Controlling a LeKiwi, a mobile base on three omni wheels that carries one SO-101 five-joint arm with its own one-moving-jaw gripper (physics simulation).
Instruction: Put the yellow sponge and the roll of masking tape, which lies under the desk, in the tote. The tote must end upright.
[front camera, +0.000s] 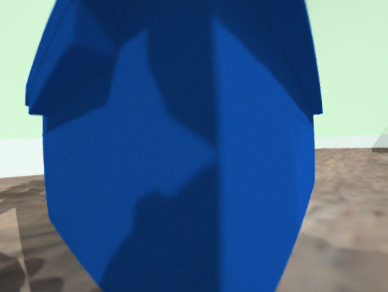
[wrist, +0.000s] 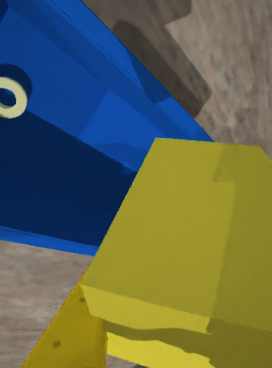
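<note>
The blue tote stands upright close in front of the base and fills the middle of the front view. The cream roll of masking tape shows inside the tote at the left edge of the wrist view, partly cut off. The yellow sponge fills the lower right of the wrist view, above and beside the tote's near right end. My gripper is shut on the sponge; one yellow jaw shows at the lower left, and the sponge hides much of the grip. The gripper does not show in the front view.
Brown mottled floor lies around the tote, with dark shadows on it. A pale green wall with a white skirting board stands behind the tote. A grey edge shows at the far right of the front view.
</note>
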